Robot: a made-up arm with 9 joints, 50 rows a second.
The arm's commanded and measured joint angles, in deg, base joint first. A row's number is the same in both.
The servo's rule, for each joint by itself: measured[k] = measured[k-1] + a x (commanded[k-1-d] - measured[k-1]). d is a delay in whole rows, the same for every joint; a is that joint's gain. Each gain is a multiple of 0.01, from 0.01 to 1. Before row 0 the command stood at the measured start. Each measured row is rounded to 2 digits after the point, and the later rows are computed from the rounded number. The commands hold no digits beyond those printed.
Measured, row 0:
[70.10 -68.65 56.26 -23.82 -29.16 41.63 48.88 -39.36 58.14]
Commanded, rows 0 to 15:
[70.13 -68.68 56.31 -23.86 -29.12 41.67 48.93 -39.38 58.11]
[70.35 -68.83 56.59 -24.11 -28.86 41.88 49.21 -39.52 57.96]
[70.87 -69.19 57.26 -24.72 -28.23 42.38 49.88 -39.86 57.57]
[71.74 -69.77 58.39 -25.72 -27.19 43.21 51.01 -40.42 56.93]
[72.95 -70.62 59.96 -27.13 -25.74 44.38 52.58 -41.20 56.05]
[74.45 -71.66 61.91 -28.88 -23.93 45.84 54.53 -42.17 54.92]
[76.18 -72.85 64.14 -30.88 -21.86 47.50 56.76 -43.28 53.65]
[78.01 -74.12 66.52 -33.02 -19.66 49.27 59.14 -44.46 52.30]
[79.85 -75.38 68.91 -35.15 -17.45 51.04 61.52 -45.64 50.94]
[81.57 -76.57 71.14 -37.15 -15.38 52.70 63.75 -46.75 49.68]
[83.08 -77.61 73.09 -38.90 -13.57 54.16 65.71 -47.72 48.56]
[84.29 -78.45 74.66 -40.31 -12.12 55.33 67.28 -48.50 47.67]
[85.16 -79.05 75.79 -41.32 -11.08 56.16 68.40 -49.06 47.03]
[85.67 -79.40 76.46 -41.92 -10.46 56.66 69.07 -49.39 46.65]
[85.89 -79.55 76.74 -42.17 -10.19 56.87 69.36 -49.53 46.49]
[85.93 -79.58 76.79 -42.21 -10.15 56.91 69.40 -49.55 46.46]
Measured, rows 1 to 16:
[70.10 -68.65 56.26 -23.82 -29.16 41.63 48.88 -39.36 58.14]
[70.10 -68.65 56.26 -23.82 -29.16 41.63 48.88 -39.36 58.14]
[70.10 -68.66 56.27 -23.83 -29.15 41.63 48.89 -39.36 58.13]
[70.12 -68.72 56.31 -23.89 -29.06 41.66 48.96 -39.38 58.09]
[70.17 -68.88 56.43 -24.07 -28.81 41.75 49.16 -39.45 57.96]
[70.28 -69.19 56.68 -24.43 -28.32 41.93 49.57 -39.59 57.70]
[70.47 -69.69 57.11 -25.02 -27.55 42.22 50.23 -39.82 57.29]
[70.75 -70.38 57.73 -25.87 -26.46 42.65 51.18 -40.15 56.70]
[71.13 -71.24 58.56 -26.97 -25.08 43.23 52.41 -40.59 55.94]
[71.61 -72.25 59.59 -28.30 -23.45 43.95 53.89 -41.13 55.03]
[72.19 -73.35 60.80 -29.81 -21.65 44.80 55.57 -41.76 54.01]
[72.85 -74.48 62.14 -31.42 -19.77 45.75 57.37 -42.46 52.93]
[73.57 -75.58 63.56 -33.07 -17.91 46.76 59.20 -43.20 51.84]
[74.32 -76.58 65.00 -34.66 -16.17 47.79 60.98 -43.94 50.80]
[75.08 -77.44 66.40 -36.13 -14.64 48.79 62.61 -44.66 49.86]
[75.82 -78.13 67.71 -37.40 -13.39 49.73 64.03 -45.32 49.06]
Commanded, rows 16 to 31:
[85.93 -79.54 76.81 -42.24 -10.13 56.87 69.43 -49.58 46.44]
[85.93 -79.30 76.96 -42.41 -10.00 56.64 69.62 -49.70 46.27]
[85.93 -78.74 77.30 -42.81 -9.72 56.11 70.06 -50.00 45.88]
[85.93 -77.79 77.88 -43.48 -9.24 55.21 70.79 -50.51 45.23]
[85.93 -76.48 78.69 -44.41 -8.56 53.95 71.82 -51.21 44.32]
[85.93 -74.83 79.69 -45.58 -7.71 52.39 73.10 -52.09 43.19]
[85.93 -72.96 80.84 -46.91 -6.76 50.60 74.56 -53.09 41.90]
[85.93 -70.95 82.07 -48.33 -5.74 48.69 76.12 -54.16 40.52]
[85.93 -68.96 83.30 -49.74 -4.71 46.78 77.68 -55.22 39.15]
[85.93 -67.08 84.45 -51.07 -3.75 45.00 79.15 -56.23 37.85]
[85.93 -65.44 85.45 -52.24 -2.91 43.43 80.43 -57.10 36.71]
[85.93 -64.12 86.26 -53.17 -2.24 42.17 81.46 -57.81 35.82]
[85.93 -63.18 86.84 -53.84 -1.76 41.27 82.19 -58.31 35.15]
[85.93 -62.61 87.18 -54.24 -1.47 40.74 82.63 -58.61 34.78]
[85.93 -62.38 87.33 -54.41 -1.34 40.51 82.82 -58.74 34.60]
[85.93 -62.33 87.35 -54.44 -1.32 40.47 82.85 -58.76 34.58]
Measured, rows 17 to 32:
[76.52 -78.63 68.88 -38.45 -12.43 50.59 65.20 -45.91 48.42]
[77.18 -78.96 69.91 -39.28 -11.75 51.35 66.12 -46.42 47.93]
[77.79 -79.16 70.81 -39.93 -11.26 52.01 66.85 -46.86 47.56]
[78.36 -79.21 71.61 -40.48 -10.88 52.57 67.46 -47.26 47.24]
[78.89 -79.05 72.35 -40.99 -10.53 52.99 68.03 -47.64 46.90]
[79.38 -78.61 73.07 -41.54 -10.14 53.26 68.64 -48.04 46.48]
[79.84 -77.86 73.80 -42.17 -9.67 53.34 69.34 -48.48 45.94]
[80.27 -76.80 74.57 -42.92 -9.08 53.23 70.17 -48.99 45.25]
[80.67 -75.46 75.39 -43.80 -8.38 52.91 71.14 -49.56 44.41]
[81.04 -73.88 76.26 -44.80 -7.59 52.40 72.24 -50.20 43.44]
[81.38 -72.16 77.18 -45.89 -6.73 51.73 73.44 -50.90 42.37]
[81.70 -70.38 78.13 -47.03 -5.84 50.92 74.70 -51.65 41.24]
[82.00 -68.65 79.08 -48.18 -4.96 50.02 75.96 -52.41 40.11]
[82.28 -67.06 80.01 -49.28 -4.14 49.08 77.17 -53.17 39.04]
[82.54 -65.70 80.90 -50.28 -3.43 48.14 78.27 -53.89 38.07]
[82.78 -64.62 81.72 -51.15 -2.84 47.25 79.23 -54.55 37.25]

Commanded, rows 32 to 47:
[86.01 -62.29 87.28 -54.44 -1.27 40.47 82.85 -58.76 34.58]
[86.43 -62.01 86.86 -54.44 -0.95 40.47 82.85 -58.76 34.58]
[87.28 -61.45 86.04 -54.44 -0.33 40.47 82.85 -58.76 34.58]
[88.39 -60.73 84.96 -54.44 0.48 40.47 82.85 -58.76 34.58]
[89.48 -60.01 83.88 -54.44 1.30 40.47 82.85 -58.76 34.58]
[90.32 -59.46 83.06 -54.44 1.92 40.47 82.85 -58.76 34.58]
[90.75 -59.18 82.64 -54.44 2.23 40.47 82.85 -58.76 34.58]
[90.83 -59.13 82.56 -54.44 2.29 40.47 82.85 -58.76 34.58]
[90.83 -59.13 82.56 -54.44 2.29 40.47 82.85 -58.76 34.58]
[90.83 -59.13 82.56 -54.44 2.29 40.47 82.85 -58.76 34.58]
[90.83 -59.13 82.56 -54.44 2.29 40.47 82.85 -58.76 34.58]
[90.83 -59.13 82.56 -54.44 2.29 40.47 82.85 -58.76 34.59]
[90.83 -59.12 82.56 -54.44 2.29 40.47 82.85 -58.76 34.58]
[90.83 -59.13 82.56 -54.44 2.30 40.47 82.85 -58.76 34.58]
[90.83 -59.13 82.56 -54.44 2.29 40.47 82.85 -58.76 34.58]
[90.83 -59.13 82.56 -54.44 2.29 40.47 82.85 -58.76 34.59]
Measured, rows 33 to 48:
[83.00 -63.84 82.45 -51.87 -2.39 46.44 80.02 -55.14 36.59]
[83.21 -63.31 83.09 -52.44 -2.07 45.72 80.64 -55.65 36.09]
[83.41 -62.95 83.63 -52.88 -1.83 45.09 81.13 -56.09 35.71]
[83.62 -62.62 84.05 -53.22 -1.57 44.54 81.51 -56.46 35.43]
[83.88 -62.21 84.31 -53.49 -1.20 44.05 81.80 -56.78 35.22]
[84.20 -61.69 84.39 -53.70 -0.70 43.62 82.03 -57.06 35.06]
[84.57 -61.10 84.32 -53.86 -0.10 43.24 82.21 -57.30 34.94]
[84.97 -60.53 84.16 -53.99 0.51 42.91 82.35 -57.50 34.85]
[85.37 -60.06 83.96 -54.09 1.03 42.62 82.46 -57.68 34.78]
[85.75 -59.73 83.78 -54.17 1.41 42.36 82.55 -57.83 34.73]
[86.11 -59.52 83.62 -54.23 1.67 42.13 82.62 -57.96 34.69]
[86.44 -59.38 83.48 -54.28 1.86 41.93 82.67 -58.07 34.66]
[86.75 -59.29 83.36 -54.32 1.99 41.75 82.71 -58.17 34.64]
[87.04 -59.23 83.26 -54.35 2.08 41.60 82.74 -58.25 34.63]
[87.31 -59.19 83.17 -54.37 2.14 41.46 82.76 -58.32 34.62]
[87.56 -59.17 83.09 -54.39 2.19 41.34 82.78 -58.38 34.61]

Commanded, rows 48 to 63:
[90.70 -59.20 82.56 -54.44 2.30 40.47 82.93 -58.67 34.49]
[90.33 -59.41 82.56 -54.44 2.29 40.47 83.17 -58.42 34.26]
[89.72 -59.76 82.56 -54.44 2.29 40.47 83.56 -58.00 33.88]
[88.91 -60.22 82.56 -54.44 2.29 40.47 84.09 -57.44 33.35]
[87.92 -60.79 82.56 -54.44 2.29 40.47 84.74 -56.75 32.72]
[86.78 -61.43 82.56 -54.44 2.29 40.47 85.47 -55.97 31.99]
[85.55 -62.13 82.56 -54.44 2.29 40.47 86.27 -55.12 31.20]
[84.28 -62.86 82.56 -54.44 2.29 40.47 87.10 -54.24 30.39]
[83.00 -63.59 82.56 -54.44 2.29 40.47 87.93 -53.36 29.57]
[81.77 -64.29 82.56 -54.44 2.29 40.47 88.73 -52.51 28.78]
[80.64 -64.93 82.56 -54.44 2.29 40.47 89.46 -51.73 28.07]
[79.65 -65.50 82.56 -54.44 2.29 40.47 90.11 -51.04 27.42]
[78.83 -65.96 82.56 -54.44 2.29 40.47 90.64 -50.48 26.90]
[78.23 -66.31 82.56 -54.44 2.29 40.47 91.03 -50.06 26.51]
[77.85 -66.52 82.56 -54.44 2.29 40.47 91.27 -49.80 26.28]
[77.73 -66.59 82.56 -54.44 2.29 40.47 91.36 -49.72 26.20]
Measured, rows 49 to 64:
[87.79 -59.16 83.02 -54.40 2.22 41.24 82.80 -58.43 34.60]
[88.00 -59.15 82.96 -54.41 2.24 41.15 82.81 -58.48 34.60]
[88.19 -59.17 82.91 -54.42 2.26 41.07 82.84 -58.51 34.57]
[88.34 -59.25 82.86 -54.42 2.27 41.00 82.91 -58.50 34.49]
[88.44 -59.43 82.82 -54.42 2.28 40.94 83.05 -58.43 34.34]
[88.47 -59.71 82.79 -54.42 2.28 40.88 83.28 -58.29 34.09]
[88.43 -60.09 82.76 -54.42 2.28 40.83 83.60 -58.07 33.75]
[88.31 -60.56 82.73 -54.42 2.28 40.79 84.01 -57.78 33.31]
[88.12 -61.11 82.71 -54.42 2.28 40.75 84.51 -57.41 32.78]
[87.85 -61.72 82.69 -54.42 2.28 40.72 85.08 -56.97 32.18]
[87.51 -62.37 82.67 -54.42 2.28 40.69 85.71 -56.46 31.53]
[87.11 -63.04 82.66 -54.42 2.28 40.66 86.37 -55.91 30.84]
[86.66 -63.70 82.65 -54.42 2.28 40.64 87.05 -55.32 30.15]
[86.17 -64.33 82.64 -54.42 2.28 40.62 87.72 -54.72 29.47]
[85.66 -64.90 82.63 -54.42 2.28 40.60 88.36 -54.13 28.83]
[85.14 -65.39 82.62 -54.42 2.28 40.58 88.95 -53.56 28.25]

